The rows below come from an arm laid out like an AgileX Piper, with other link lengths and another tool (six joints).
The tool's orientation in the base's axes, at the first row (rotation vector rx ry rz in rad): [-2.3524, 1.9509, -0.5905]
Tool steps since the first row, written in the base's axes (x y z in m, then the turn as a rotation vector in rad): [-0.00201, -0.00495, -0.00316, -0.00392, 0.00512, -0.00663]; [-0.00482, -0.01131, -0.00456, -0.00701, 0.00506, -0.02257]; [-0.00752, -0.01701, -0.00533, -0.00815, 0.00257, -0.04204]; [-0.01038, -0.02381, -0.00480, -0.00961, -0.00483, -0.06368]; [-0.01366, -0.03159, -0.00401, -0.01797, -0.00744, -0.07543]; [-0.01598, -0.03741, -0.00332, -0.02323, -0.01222, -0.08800]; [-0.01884, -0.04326, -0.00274, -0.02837, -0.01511, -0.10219]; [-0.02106, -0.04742, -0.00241, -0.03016, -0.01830, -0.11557]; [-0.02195, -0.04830, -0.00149, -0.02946, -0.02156, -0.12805]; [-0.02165, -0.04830, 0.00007, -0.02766, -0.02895, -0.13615]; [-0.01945, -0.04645, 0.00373, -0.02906, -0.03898, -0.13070]
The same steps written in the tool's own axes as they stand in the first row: [0.00358, 0.00377, 0.00339, -0.00722, 0.00432, 0.00385]; [0.00886, 0.00814, 0.00520, -0.01188, 0.01138, 0.01771]; [0.01370, 0.01211, 0.00632, -0.01490, 0.01804, 0.03596]; [0.01991, 0.01612, 0.00643, -0.01387, 0.02662, 0.05718]; [0.02707, 0.02067, 0.00638, -0.01573, 0.03810, 0.06610]; [0.03247, 0.02392, 0.00628, -0.01530, 0.04734, 0.07719]; [0.03779, 0.02771, 0.00614, -0.01709, 0.05648, 0.08941]; [0.04153, 0.03061, 0.00605, -0.01790, 0.06233, 0.10196]; [0.04249, 0.03140, 0.00512, -0.01805, 0.06560, 0.11445]; [0.04295, 0.03071, 0.00376, -0.01292, 0.06759, 0.12411]; [0.04248, 0.02729, 0.00064, -0.00211, 0.06964, 0.12080]
